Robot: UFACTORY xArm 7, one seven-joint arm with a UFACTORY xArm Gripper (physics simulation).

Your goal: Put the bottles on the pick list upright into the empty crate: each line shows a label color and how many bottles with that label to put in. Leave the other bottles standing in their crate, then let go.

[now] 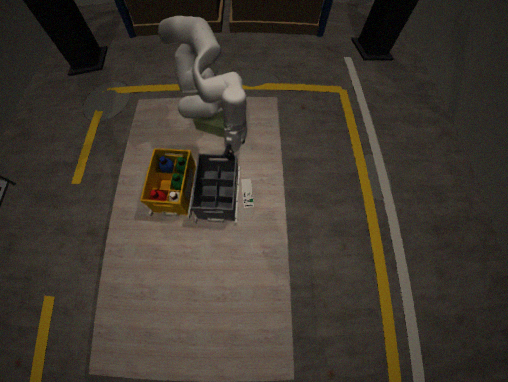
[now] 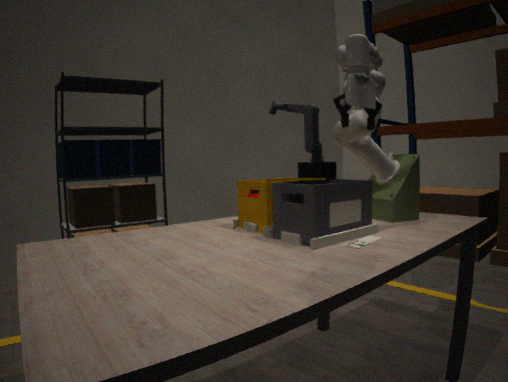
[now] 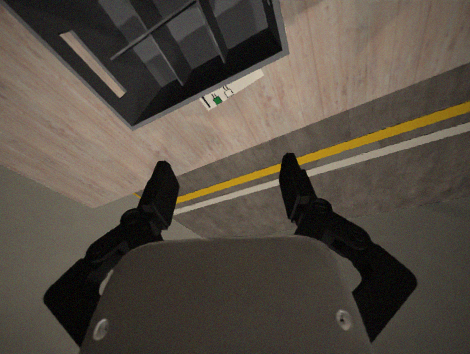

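Where they show: gripper, fingertip midpoint: [image 1: 235, 150] [image 2: 358, 128] [image 3: 227, 170]; arm's base, origin of the base link: [image 2: 388, 173].
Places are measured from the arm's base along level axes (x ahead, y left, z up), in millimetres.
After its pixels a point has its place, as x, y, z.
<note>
The yellow crate [image 1: 167, 206] @[528, -280, -71] [image 2: 244, 212] @[514, -344, -126] holds upright bottles: a blue one [image 1: 165, 164] @[310, -282, -59], two green ones [image 1: 181, 164] @[330, -199, -48] [image 1: 176, 181] @[417, -227, -51], a red one [image 1: 158, 195] @[475, -316, -52] and one with a white cap [image 1: 173, 196] @[502, -237, -26]. The grey crate [image 1: 215, 214] @[592, -63, -95] [image 2: 295, 216] @[593, -57, -106] [image 3: 240, 70] @[401, 55, -17] beside it has dividers, and the compartments that show are empty. The pick list [image 1: 248, 192] @[470, 111, -185] [image 2: 364, 241] @[469, 107, -186] [image 3: 240, 89] @[454, 130, -186] lies right of it with a green mark; its other mark looks white, and the numbers are hard to read. My gripper [image 1: 230, 153] @[420, 65, 152] [image 2: 358, 125] @[420, 65, 152] [image 3: 227, 170] @[420, 65, 152] is open and empty, high above the grey crate's back end.
Low pale rails [image 2: 345, 237] @[494, 56, -174] edge the crates on the table [image 1: 200, 300] @[960, -187, -187] [image 2: 165, 285] @[1046, -44, -187]. A green sloped block [image 1: 210, 126] @[71, -44, -115] [image 2: 400, 200] @[95, 88, -102] stands behind them, by the arm's base. A dark grey arm-like device [image 2: 311, 130] shows behind the crates, and a shelf rack [image 2: 163, 150] stands at the left.
</note>
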